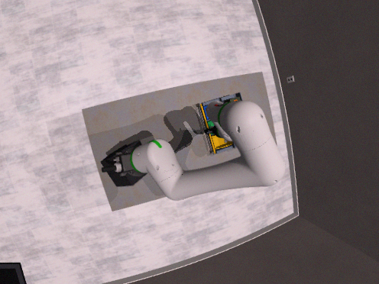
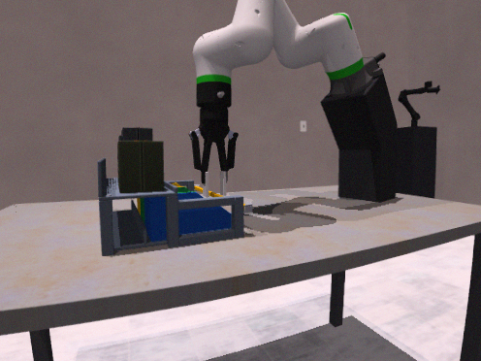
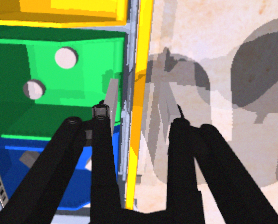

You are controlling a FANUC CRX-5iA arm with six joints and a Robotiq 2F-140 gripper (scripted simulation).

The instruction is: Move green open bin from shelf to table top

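The thin yellow rod is 30 mm below my hand. Also, from my hand: green open bin 100 mm ahead, 30 mm to the left, 50 mm below; then blue bin 70 mm ahead, 140 mm to the left, 50 mm below; then yellow bin 130 mm ahead, 80 mm to the right, 50 mm below.
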